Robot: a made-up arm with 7 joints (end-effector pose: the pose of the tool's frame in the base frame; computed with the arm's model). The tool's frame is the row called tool.
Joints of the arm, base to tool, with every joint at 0 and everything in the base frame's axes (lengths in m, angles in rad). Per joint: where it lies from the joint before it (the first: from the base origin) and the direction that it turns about. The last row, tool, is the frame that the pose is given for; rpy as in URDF.
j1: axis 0.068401 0.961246 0.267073 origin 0 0 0
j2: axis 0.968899 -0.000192 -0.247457 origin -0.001 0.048 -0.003
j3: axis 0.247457 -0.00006 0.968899 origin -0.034 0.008 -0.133
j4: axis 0.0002 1 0.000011 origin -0.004 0 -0.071
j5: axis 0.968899 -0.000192 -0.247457 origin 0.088 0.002 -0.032
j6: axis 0.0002 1 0.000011 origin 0.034 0 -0.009
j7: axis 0.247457 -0.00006 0.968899 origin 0.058 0 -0.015
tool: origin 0 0 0 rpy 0 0.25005 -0.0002
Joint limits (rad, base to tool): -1.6..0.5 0..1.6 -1.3..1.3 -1.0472..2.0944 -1.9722..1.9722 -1.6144..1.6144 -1.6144..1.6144
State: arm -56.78 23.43 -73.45 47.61 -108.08 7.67 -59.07
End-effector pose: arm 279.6 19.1 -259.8 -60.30 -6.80 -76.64
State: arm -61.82 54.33 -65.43 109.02 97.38 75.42 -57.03
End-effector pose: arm 229.0 318.0 -50.7 140.37 -54.44 120.50
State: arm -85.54 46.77 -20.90 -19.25 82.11 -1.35 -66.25
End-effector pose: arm 231.4 23.1 127.3 138.37 -16.78 -5.57
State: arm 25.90 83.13 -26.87 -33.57 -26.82 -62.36 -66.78
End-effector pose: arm 54.2 146.1 -98.5 15.79 0.94 -124.32
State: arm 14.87 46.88 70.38 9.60 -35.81 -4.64 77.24
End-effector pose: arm 17.6 363.5 -43.7 -23.32 -14.80 138.71
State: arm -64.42 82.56 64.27 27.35 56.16 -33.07 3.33
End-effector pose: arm 75.8 325.1 179.3 86.94 -84.43 29.66
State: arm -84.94 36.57 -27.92 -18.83 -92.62 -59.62 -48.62
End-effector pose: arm 231.9 35.6 119.1 105.36 -42.30 175.52
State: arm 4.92 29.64 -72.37 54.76 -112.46 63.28 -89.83
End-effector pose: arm -125.8 110.4 -320.3 -162.72 2.51 -50.95
